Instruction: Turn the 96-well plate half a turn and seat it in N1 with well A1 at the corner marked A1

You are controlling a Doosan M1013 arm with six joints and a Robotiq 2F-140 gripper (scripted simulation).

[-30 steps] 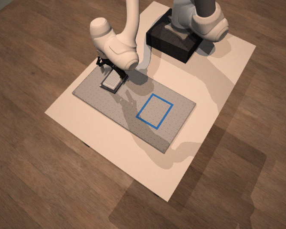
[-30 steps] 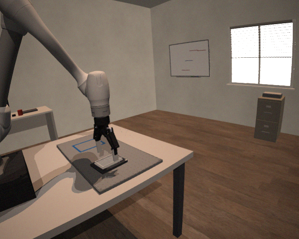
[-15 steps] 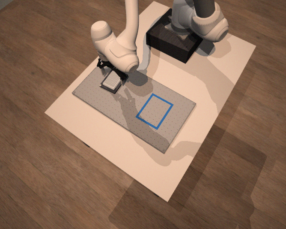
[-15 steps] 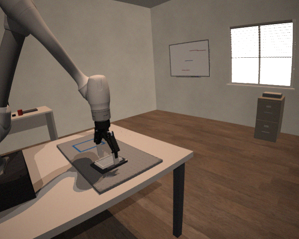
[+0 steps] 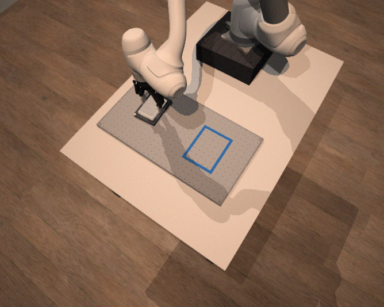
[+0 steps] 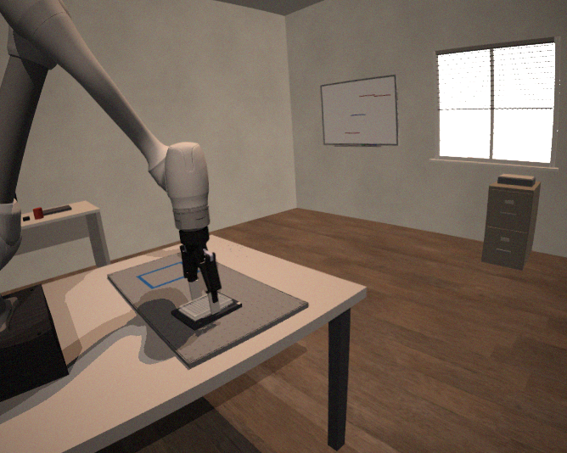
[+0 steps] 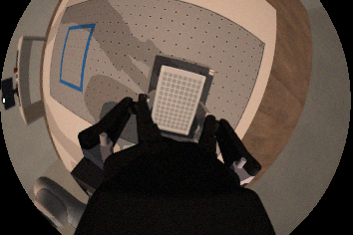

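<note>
The white 96-well plate is 2 cm below my hand. Also, from my hand: dark plate nest N1: 3 cm below.
</note>
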